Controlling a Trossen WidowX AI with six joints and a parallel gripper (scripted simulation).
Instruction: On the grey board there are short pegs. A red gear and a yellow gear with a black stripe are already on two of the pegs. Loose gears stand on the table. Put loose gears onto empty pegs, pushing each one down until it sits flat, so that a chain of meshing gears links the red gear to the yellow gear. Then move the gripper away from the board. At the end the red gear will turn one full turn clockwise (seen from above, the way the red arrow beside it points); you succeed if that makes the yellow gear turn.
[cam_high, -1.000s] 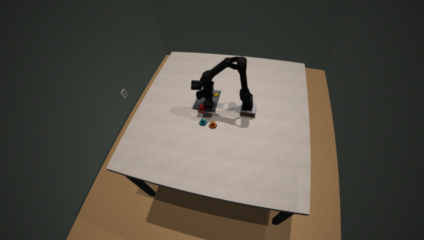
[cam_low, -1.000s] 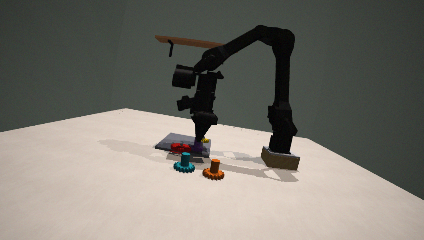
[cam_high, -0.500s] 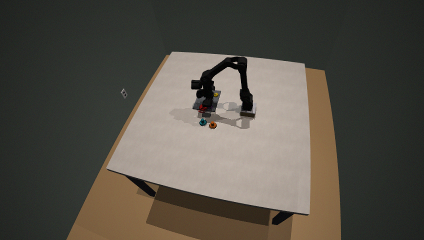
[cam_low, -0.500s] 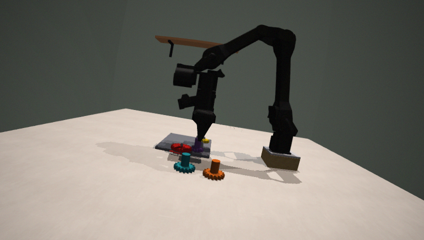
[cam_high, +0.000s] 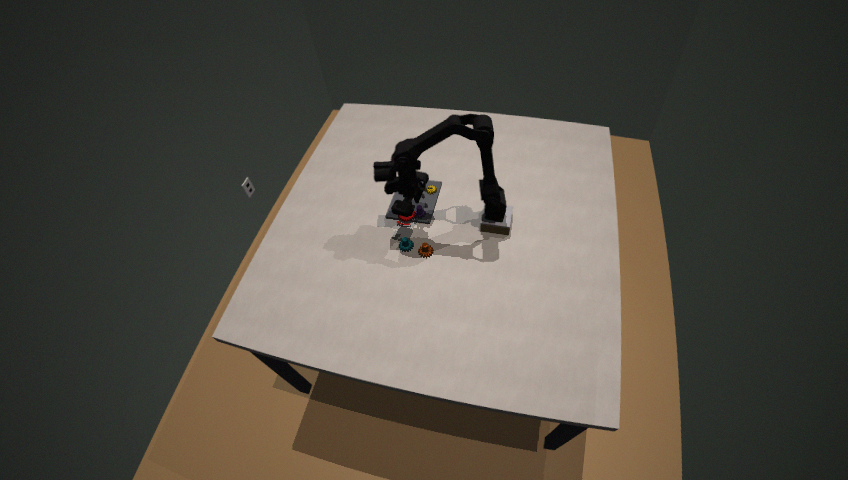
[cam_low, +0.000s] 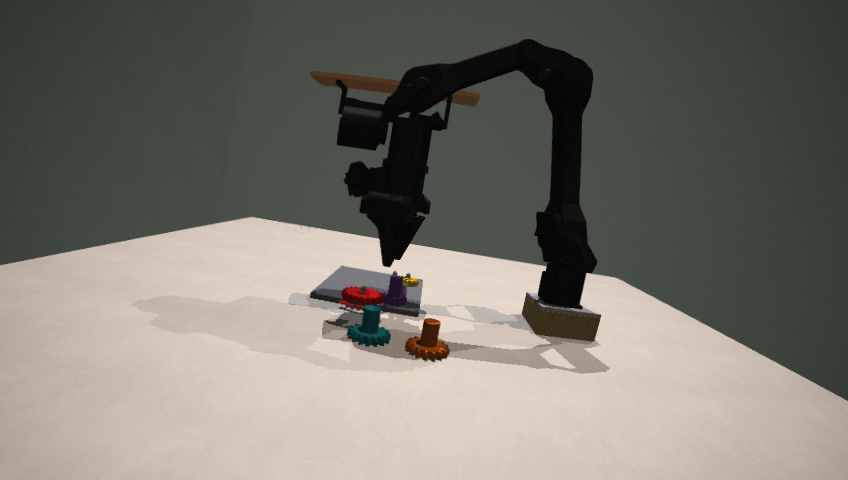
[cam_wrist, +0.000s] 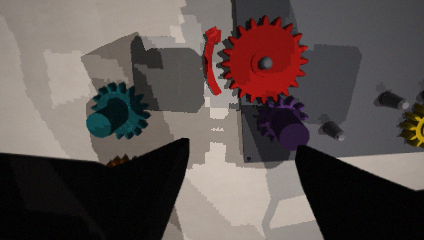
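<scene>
The teal gear lies 11 cm to the left of my gripper tip and 6 cm below it. The rest, counted from my gripper tip: red gear 6 cm below, 4 cm ahead, 2 cm to the right; then red arrow 7 cm below, 4 cm ahead, 2 cm to the left; then purple gear 5 cm below, 4 cm to the right, 1 cm behind.
</scene>
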